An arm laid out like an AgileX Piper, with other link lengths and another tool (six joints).
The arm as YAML. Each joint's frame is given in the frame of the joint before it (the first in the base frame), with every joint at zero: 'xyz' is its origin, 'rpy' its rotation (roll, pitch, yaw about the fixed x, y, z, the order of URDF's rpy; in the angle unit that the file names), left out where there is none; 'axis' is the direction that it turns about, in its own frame. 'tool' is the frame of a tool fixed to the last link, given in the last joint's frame.
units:
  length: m
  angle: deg
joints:
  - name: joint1
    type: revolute
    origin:
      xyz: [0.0, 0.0, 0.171]
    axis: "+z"
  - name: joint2
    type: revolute
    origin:
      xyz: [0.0, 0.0, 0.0]
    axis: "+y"
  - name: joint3
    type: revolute
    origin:
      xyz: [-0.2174, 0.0, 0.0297]
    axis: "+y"
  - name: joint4
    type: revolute
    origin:
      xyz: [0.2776, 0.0, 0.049]
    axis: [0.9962, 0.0, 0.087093]
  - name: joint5
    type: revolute
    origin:
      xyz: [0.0, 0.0, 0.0]
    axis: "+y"
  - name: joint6
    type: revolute
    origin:
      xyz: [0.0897, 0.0, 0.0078]
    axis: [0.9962, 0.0, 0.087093]
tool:
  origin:
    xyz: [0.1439, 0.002, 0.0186]
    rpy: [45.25, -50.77, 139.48]
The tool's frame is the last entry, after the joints.
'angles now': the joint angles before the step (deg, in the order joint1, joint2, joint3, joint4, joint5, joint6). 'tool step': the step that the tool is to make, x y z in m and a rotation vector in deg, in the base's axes. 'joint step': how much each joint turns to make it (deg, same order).
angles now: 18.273, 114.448, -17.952, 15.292, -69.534, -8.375
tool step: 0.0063, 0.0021, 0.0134, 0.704, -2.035, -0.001
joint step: -0.008, -2.260, -0.004, -0.007, 0.115, 0.000
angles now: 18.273, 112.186, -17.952, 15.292, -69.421, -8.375
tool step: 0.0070, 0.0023, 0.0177, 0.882, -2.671, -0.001
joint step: -0.003, -2.893, 0.085, -0.002, -0.004, 0.001
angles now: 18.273, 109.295, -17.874, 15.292, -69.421, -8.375
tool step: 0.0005, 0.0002, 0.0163, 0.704, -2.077, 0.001
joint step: 0.005, -3.674, 1.410, 0.006, 0.073, -0.003
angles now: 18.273, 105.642, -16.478, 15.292, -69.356, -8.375
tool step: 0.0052, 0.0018, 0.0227, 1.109, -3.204, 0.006
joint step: 0.006, -4.084, 0.507, 0.007, 0.192, -0.003
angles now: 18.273, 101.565, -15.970, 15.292, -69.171, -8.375
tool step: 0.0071, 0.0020, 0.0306, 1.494, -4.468, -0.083
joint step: -0.004, -4.780, 0.057, 0.082, 0.012, -0.002
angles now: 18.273, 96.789, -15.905, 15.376, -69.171, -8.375
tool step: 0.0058, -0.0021, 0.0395, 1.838, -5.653, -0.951
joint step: -0.012, -6.118, 0.075, 1.010, 0.013, -0.340
